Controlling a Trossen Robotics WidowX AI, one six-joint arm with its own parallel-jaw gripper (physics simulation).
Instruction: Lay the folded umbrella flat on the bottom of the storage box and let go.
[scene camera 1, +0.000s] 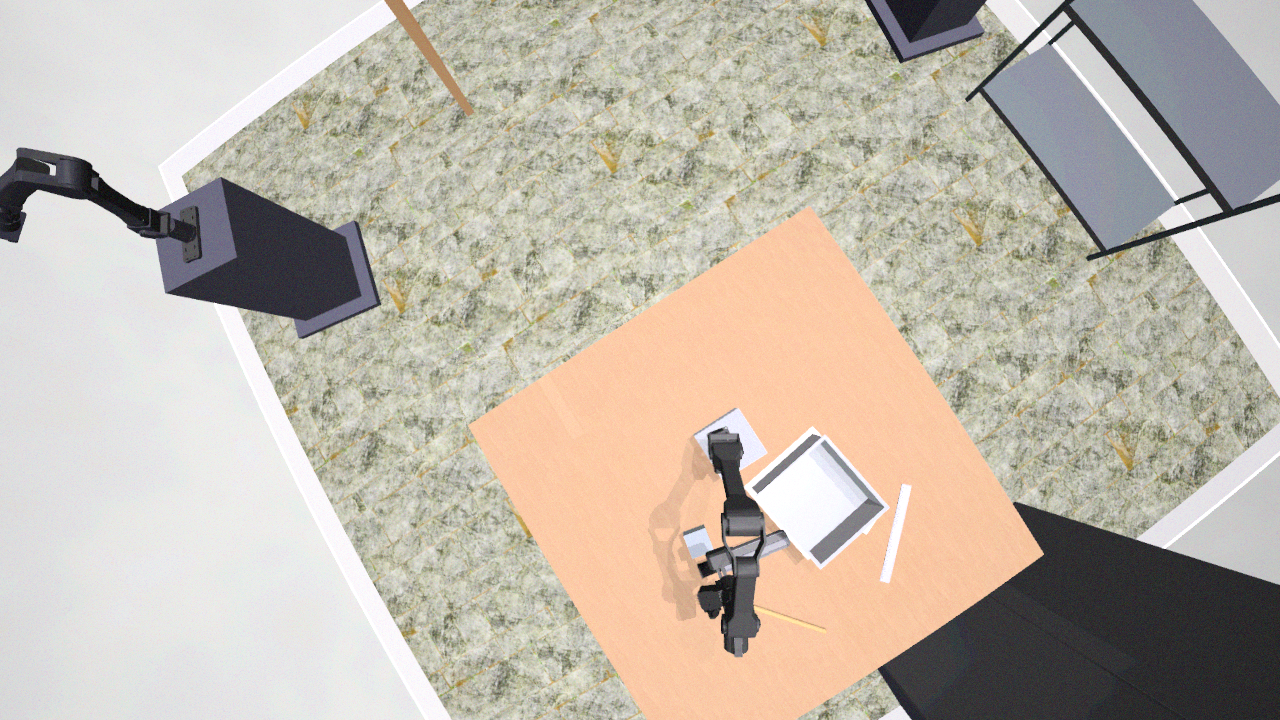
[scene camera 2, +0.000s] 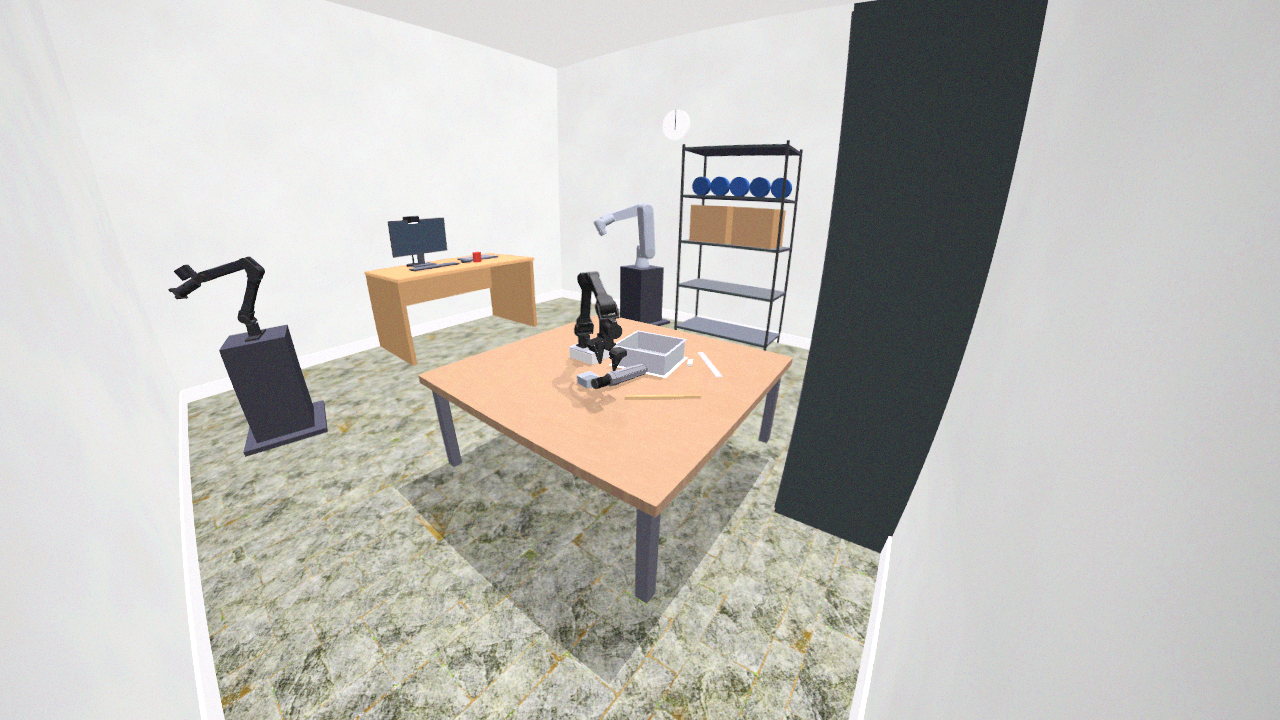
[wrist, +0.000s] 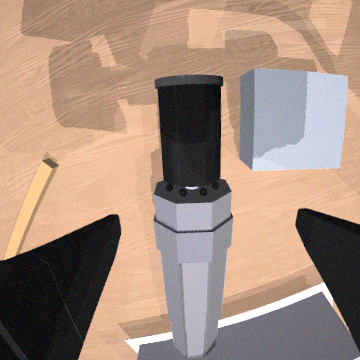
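Seen in the pictures: gripper, fingertip midpoint: (scene camera 1: 724, 568) (scene camera 2: 606, 367) (wrist: 209, 221); arm's base, origin of the base link: (scene camera 1: 720, 439) (scene camera 2: 584, 345).
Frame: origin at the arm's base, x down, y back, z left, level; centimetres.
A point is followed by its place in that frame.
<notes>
The folded umbrella (scene camera 1: 771, 544) {z 2.9, x 0.7, y -33.4 cm} (scene camera 2: 628, 374) {z -3.3, x 1.9, y -36.6 cm} (wrist: 195, 240) {z -9.4, x -0.2, y -34.1 cm} has a black handle and a grey folded body. It lies outside the storage box, with its grey tip close by the box's side; whether they touch I cannot tell. The storage box (scene camera 1: 845, 532) {z 23.9, x -0.2, y -37.4 cm} (scene camera 2: 658, 360) {z 11.9, x -1.2, y -39.1 cm} (wrist: 280, 332) {z 6.3, x 2.2, y -24.1 cm} is grey with a white rim and stands open on the table. My gripper (scene camera 2: 609, 361) {z -12.3, x -2.8, y -33.6 cm} (wrist: 209, 221) {z -12.3, x -2.8, y -33.6 cm} is open and empty above the umbrella. In the wrist view its fingers stand on either side of the umbrella, about level with the collar below the handle. The arm hides part of the umbrella in the top view.
A pale blue block (scene camera 1: 696, 542) {z -17.2, x 2.1, y -25.9 cm} (scene camera 2: 587, 379) {z -19.1, x 2.1, y -29.3 cm} (wrist: 295, 120) {z -16.7, x 2.1, y -27.0 cm} stands beside the handle. A thin yellow stick (scene camera 1: 792, 618) {z 1.4, x 4.8, y -58.3 cm} (scene camera 2: 662, 396) {z -2.8, x 4.7, y -56.2 cm} (wrist: 32, 207) {z -9.7, x 4.5, y -49.3 cm} lies on the umbrella's other side. A white strip (scene camera 1: 896, 532) {z 40.0, x 5.5, y -46.0 cm} (scene camera 2: 708, 363) {z 39.5, x 5.5, y -46.0 cm} lies beyond the box. The arm's base stands on a pale block (scene camera 1: 747, 434) {z 7.8, x -0.2, y -1.3 cm}.
</notes>
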